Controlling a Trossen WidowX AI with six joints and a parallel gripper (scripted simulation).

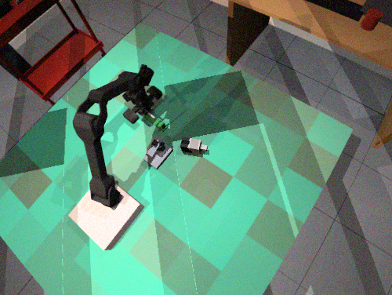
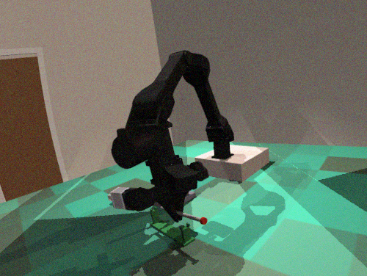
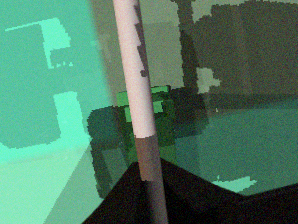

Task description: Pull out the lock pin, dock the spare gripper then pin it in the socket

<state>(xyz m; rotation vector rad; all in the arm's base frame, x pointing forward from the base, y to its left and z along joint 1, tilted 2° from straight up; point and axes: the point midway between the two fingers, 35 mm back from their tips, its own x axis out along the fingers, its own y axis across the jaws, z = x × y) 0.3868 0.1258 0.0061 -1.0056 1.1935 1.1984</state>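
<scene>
Now: the green pin rest 40 mm to the right of my gripper tip and 20 mm below it. From my gripper tip the other things lie so: grey mount (120 mm behind, 150 mm to the right, 10 mm above); then spare gripper (20 mm behind, 270 mm to the right, 20 mm below).
</scene>
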